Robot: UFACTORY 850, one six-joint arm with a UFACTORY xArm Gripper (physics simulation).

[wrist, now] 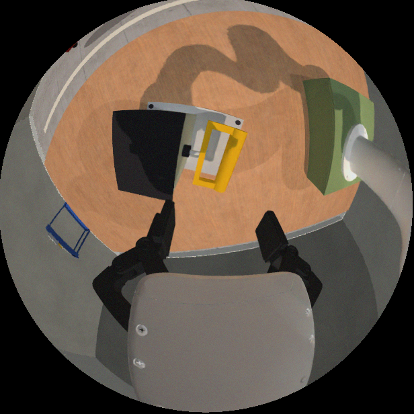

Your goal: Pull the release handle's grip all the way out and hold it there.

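Note:
The release handle has a yellow frame-shaped grip (230, 162) right of a black box-like housing (147, 150). The grip's thick bar is on the side away from the housing, and a thin rod with a black collar (186, 150) joins it to the housing. Both sit over a light metal base plate (238, 122) on the wooden table. My gripper (220, 216) is open, with nothing between its fingers. The fingers show below the handle in the view; the left fingertip overlaps the housing's lower corner, and whether it touches is unclear. The grip lies beyond the fingertips, not between them.
A green block (320, 135) stands at the right, with a white round-based arm part (380, 162) at its right side. The table (220, 222) ends at a grey edge behind the fingers. A blue frame (76, 217) is at the lower left, off the table. Arm shadows cross the tabletop.

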